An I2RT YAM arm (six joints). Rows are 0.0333 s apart.
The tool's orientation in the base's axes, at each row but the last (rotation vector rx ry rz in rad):
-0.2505 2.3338 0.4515
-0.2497 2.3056 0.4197
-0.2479 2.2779 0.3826
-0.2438 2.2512 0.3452
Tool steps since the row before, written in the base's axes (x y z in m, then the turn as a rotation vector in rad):
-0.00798 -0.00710 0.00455 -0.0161 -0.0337 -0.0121
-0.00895 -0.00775 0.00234 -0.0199 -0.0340 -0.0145
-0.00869 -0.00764 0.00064 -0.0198 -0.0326 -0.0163
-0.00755 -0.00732 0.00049 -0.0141 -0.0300 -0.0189
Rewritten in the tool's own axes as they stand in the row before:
0.00283 -0.00296 -0.01086 0.0216 -0.0290 -0.0153
0.00486 -0.00395 -0.01031 0.0259 -0.0287 -0.0163
0.00572 -0.00445 -0.00904 0.0271 -0.0278 -0.0146
0.00490 -0.00466 -0.00807 0.0253 -0.0274 -0.0081

